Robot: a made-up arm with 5 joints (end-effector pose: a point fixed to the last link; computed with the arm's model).
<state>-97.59 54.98 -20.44 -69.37 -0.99</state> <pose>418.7 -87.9 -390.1 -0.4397 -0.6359 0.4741 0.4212</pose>
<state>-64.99 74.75 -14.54 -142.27 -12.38</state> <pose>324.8 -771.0 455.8 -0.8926 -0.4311 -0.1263 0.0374</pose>
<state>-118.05 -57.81 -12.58 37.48 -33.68</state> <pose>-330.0 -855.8 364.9 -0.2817 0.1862 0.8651 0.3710</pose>
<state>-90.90 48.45 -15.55 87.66 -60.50</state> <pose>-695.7 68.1 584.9 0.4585 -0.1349 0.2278 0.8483</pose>
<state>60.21 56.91 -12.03 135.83 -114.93</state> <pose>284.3 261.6 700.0 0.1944 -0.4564 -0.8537 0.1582</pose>
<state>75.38 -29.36 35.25 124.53 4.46</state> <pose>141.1 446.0 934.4 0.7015 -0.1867 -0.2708 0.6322</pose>
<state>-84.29 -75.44 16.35 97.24 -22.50</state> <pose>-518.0 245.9 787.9 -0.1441 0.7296 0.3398 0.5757</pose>
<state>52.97 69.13 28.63 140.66 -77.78</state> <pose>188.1 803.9 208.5 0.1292 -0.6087 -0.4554 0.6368</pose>
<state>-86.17 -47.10 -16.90 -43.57 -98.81</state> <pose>92.6 -457.7 -344.7 0.0051 -0.6287 0.7466 0.2175</pose>
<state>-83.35 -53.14 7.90 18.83 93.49</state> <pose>-63.6 -281.2 656.9 0.1153 -0.8398 -0.4758 0.2346</pose>
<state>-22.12 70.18 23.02 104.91 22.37</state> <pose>-860.4 33.2 -127.6 0.3297 -0.2220 0.7086 0.5830</pose>
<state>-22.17 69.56 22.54 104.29 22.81</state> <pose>-860.4 36.6 -121.8 0.3299 -0.2197 0.7080 0.5845</pose>
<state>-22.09 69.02 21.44 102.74 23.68</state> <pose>-855.2 50.7 -121.1 0.3252 -0.2220 0.7066 0.5879</pose>
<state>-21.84 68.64 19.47 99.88 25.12</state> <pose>-841.9 79.5 -127.3 0.3133 -0.2308 0.7039 0.5943</pose>
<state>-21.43 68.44 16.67 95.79 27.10</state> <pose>-818.8 121.7 -138.6 0.2942 -0.2448 0.6990 0.6041</pose>
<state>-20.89 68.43 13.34 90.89 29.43</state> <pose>-786.6 171.6 -151.5 0.2697 -0.2609 0.6916 0.6172</pose>
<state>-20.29 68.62 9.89 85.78 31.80</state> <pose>-748.1 221.9 -163.3 0.2429 -0.2765 0.6818 0.6322</pose>
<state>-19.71 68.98 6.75 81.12 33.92</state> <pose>-708.9 265.6 -172.2 0.2177 -0.2898 0.6710 0.6469</pose>
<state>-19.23 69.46 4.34 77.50 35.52</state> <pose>-675.6 298.1 -178.7 0.1973 -0.2999 0.6612 0.6587</pose>
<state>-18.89 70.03 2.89 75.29 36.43</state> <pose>-652.6 318.1 -184.1 0.1837 -0.3077 0.6544 0.6658</pose>
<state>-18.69 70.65 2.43 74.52 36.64</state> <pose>-641.4 326.8 -189.7 0.1769 -0.3140 0.6515 0.6676</pose>
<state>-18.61 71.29 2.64 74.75 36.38</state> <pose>-638.7 328.0 -195.7 0.1749 -0.3193 0.6514 0.6657</pose>
